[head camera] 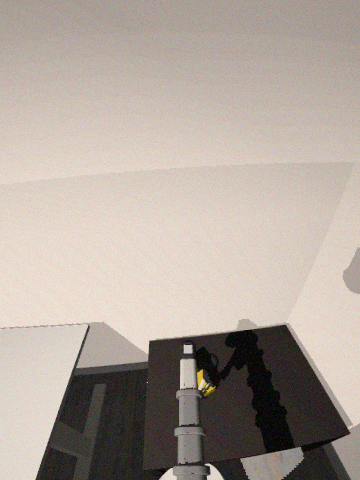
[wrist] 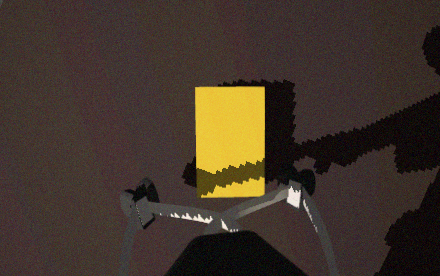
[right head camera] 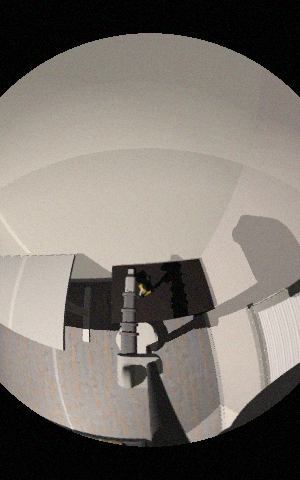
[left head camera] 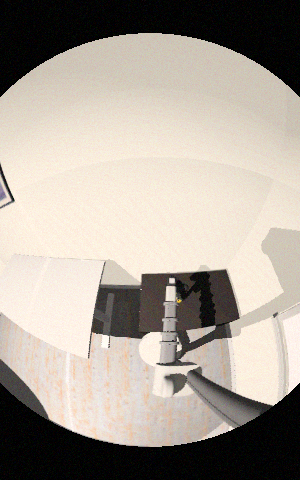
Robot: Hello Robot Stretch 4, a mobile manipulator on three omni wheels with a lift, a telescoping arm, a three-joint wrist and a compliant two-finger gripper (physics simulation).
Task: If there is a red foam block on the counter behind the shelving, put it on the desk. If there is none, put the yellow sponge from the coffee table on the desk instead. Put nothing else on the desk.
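A yellow sponge lies flat on a dark brown tabletop. The arm and gripper partly hide it in the head camera view. My gripper is open, with its fingertips apart and nothing between them. It hangs above the tabletop, its fingertips on either side of the sponge's near end in the wrist view. A shadow band crosses that end. No red foam block shows, and I cannot tell a counter or shelving in these views.
A large white surface stands to the left of the dark tabletop. A dark recess with a grey frame lies between them. Pale walls rise behind and to the right. My telescoping arm reaches over the tabletop.
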